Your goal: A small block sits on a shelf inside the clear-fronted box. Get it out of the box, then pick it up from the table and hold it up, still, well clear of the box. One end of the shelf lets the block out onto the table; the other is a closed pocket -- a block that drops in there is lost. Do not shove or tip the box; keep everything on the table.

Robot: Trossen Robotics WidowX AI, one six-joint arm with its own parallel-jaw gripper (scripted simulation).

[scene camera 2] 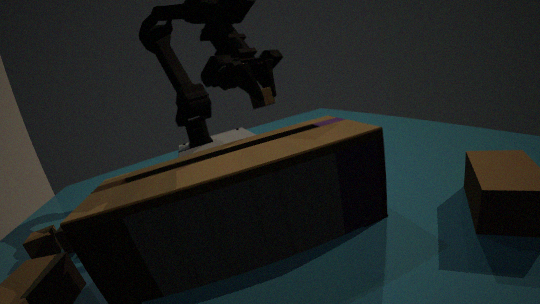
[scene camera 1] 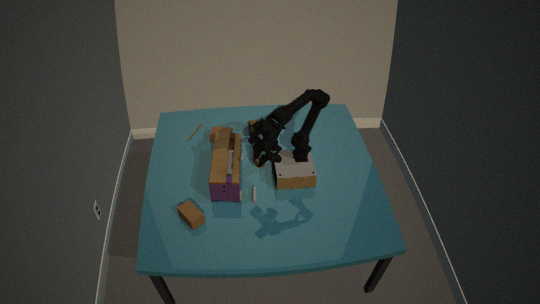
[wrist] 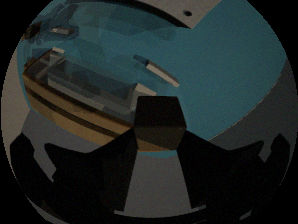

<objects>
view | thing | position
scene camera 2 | my gripper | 268, 98
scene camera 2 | box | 180, 224
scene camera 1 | box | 224, 179
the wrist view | my gripper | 156, 130
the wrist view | brown block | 160, 124
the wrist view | box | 92, 103
</objects>
